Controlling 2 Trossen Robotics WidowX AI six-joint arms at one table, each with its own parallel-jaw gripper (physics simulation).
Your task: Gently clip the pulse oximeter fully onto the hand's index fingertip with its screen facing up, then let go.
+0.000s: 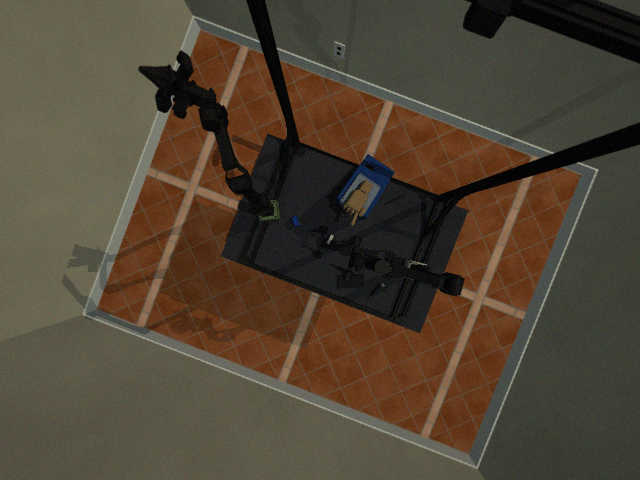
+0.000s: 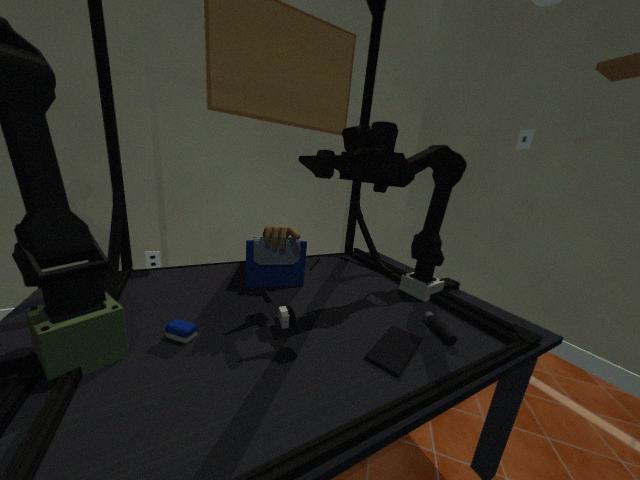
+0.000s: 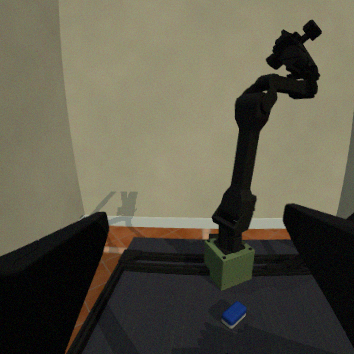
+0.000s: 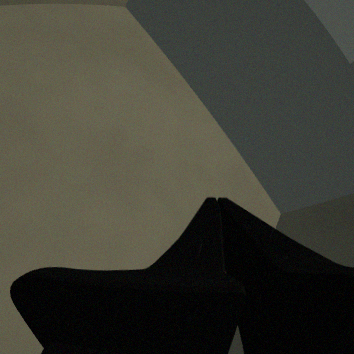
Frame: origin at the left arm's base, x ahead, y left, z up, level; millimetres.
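Seen in the pictures: left gripper, fingertip midpoint: (image 1: 332, 253) (image 2: 311, 158) (image 3: 196, 216); right gripper, fingertip midpoint: (image 1: 138, 68) (image 3: 282, 30) (image 4: 214, 205); left arm's base, origin of the base link: (image 2: 422, 277); right arm's base, origin of the base link: (image 1: 267, 210) (image 2: 75, 308) (image 3: 228, 244).
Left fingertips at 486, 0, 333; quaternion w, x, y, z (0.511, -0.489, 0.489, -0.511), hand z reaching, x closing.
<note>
Pixels of each thing's middle, then the offset from my left fingertips to it, as dx, dy, dz. "spot": a spot on its surface instead.
- white piece with a black side, surface spot: (image 2: 283, 316) (image 1: 327, 242) spot: +21, -34, -355
- dark flat pad, body centre: (image 2: 395, 347) (image 1: 350, 281) -162, +149, -382
- dark cylinder, body centre: (image 2: 439, 327) (image 1: 377, 290) -319, +161, -373
The tan hand (image 1: 362, 193) (image 2: 280, 235) rests on a sloped blue stand, its extended index finger bare. Two small things could be the pulse oximeter, and I cannot tell which: a blue-topped, white-bottomed block (image 1: 295, 221) (image 2: 180, 330) (image 3: 234, 315) flat on the table, and a white piece with a black side (image 1: 330, 238) (image 2: 283, 316) near mid-table. No screen can be made out. My left gripper (image 1: 331, 257) (image 2: 300, 159) (image 3: 196, 216) is open and empty, high above the table. My right gripper (image 1: 140, 68) (image 4: 214, 205) is shut and empty, raised away from the table.
The blue stand (image 1: 379, 167) (image 2: 275, 276) is at the table's back edge. A dark flat pad (image 1: 350, 280) (image 2: 393, 351) and a dark cylinder (image 1: 379, 288) (image 2: 439, 329) lie near the left arm's base. Black frame posts rise behind the table.
</note>
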